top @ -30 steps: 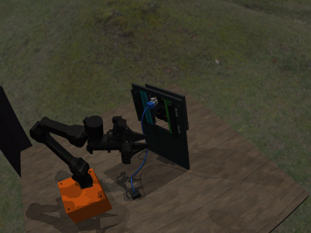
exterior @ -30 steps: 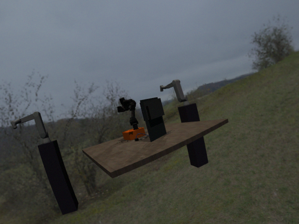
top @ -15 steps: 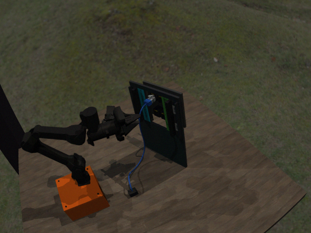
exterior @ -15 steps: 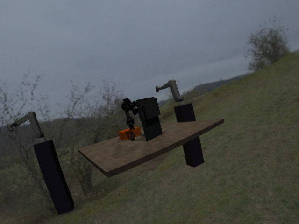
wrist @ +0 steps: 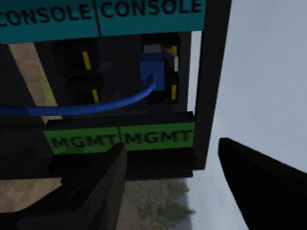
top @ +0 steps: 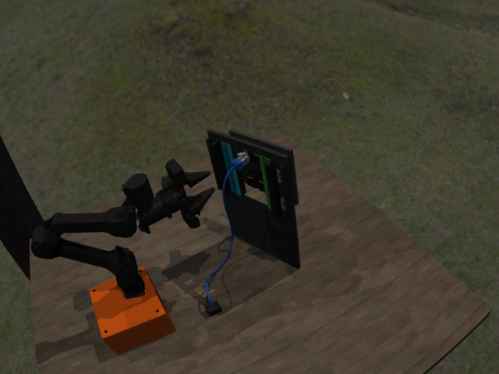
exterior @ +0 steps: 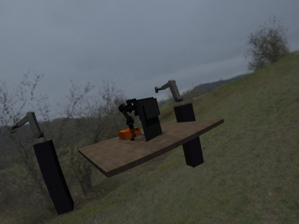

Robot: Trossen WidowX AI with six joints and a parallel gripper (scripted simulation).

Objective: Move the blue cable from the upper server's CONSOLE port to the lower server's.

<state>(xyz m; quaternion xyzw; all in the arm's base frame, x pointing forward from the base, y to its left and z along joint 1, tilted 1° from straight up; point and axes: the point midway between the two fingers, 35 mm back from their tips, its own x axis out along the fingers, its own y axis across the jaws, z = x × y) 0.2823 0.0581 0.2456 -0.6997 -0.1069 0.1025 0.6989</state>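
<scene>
The blue plug is 100 mm ahead of my gripper tip and 60 mm to the left of it. Round my gripper tip: black anchor block: 110 mm behind, 140 mm to the right, 330 mm below.
</scene>
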